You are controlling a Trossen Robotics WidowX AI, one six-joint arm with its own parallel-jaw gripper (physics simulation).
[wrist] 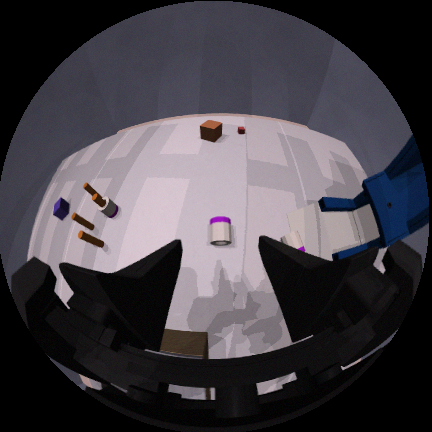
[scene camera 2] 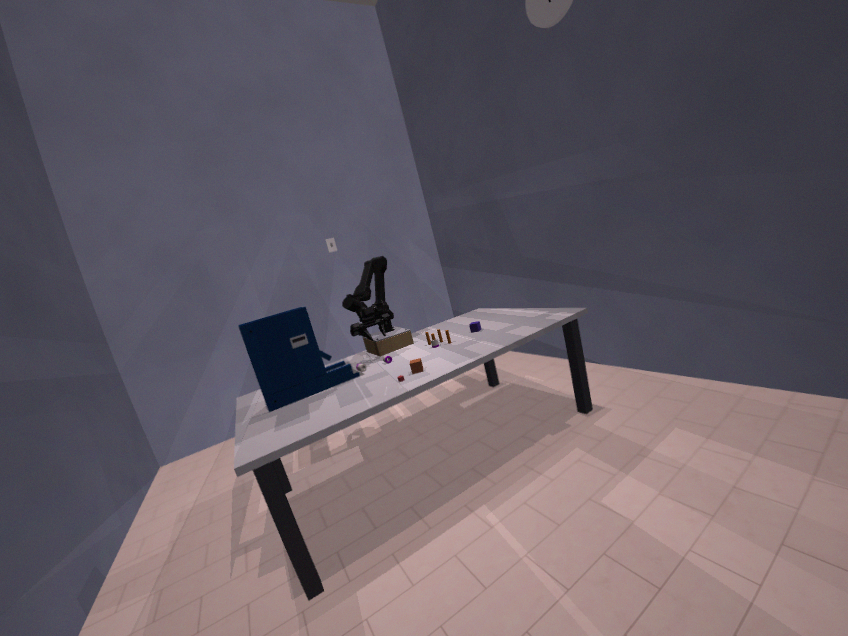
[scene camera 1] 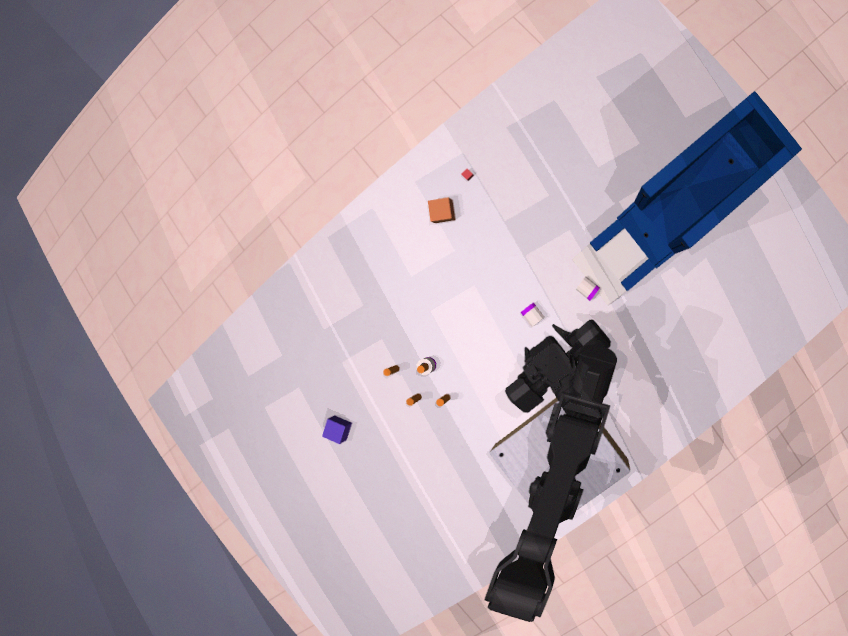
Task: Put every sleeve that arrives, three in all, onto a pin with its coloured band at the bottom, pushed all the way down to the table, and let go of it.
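One white sleeve (scene camera 1: 430, 362) (wrist: 108, 206) (scene camera 2: 434, 344) stands around an orange pin (scene camera 1: 421, 369), purple band at the table. Three other pins (scene camera 1: 391, 370) (scene camera 1: 413, 399) (scene camera 1: 443, 399) are bare. A second sleeve (scene camera 1: 533, 315) (wrist: 220, 233) (scene camera 2: 387, 359) lies on its side on the table, its purple band facing away from the arm. A third sleeve (scene camera 1: 587, 287) (wrist: 292, 241) (scene camera 2: 361, 366) lies on its side at the pale ramp, partly behind a finger in the wrist view. My gripper (scene camera 1: 543, 340) (wrist: 220, 243) (scene camera 2: 380, 334) is open and empty, above and short of the second sleeve.
The blue chute (scene camera 1: 712, 232) (scene camera 2: 284, 362) with its pale ramp (scene camera 1: 611, 293) (wrist: 303, 220) stands beside the third sleeve. An orange block (scene camera 1: 441, 210) (wrist: 211, 131), a small red cube (scene camera 1: 467, 174) (wrist: 241, 130) and a purple block (scene camera 1: 336, 429) (wrist: 61, 209) are on the table. A wooden-sided box (scene camera 2: 390, 343) is by the arm.
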